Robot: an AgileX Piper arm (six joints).
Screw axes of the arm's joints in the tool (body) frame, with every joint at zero. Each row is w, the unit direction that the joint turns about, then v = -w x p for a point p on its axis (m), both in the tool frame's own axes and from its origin. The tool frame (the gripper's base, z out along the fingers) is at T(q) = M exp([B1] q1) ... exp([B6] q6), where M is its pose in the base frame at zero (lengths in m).
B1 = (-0.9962, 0, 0.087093, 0, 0.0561, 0)
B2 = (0, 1, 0, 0.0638, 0, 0.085)
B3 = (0, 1, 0, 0.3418, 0, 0.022)
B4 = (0, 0, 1, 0, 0, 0)
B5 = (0, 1, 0, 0.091, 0, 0)
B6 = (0, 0, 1, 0, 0, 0)
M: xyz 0.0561 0 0.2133 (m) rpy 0 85 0 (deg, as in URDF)
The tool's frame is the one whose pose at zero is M.
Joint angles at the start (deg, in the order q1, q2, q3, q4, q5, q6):
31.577, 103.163, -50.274, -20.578, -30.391, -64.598
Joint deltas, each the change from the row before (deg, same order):
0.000, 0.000, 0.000, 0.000, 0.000, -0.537
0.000, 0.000, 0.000, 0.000, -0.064, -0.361
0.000, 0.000, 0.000, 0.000, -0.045, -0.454
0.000, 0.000, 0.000, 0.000, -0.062, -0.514
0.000, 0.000, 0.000, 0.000, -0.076, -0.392
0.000, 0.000, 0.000, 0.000, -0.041, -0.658
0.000, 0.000, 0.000, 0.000, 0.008, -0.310
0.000, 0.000, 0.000, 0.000, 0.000, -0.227
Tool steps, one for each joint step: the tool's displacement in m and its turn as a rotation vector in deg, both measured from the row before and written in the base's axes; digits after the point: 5 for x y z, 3 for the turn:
0.00000, 0.00000, 0.00000, -0.375, -0.343, 0.173
0.00001, 0.00004, 0.00009, -0.207, -0.273, 0.131
0.00000, 0.00003, 0.00007, -0.285, -0.320, 0.156
0.00001, 0.00004, 0.00009, -0.315, -0.370, 0.179
0.00001, 0.00005, 0.00011, -0.220, -0.301, 0.143
0.00000, 0.00003, 0.00006, -0.431, -0.448, 0.219
0.00000, 0.00000, -0.00001, -0.222, -0.193, 0.097
0.00000, 0.00000, 0.00000, -0.159, -0.145, 0.072

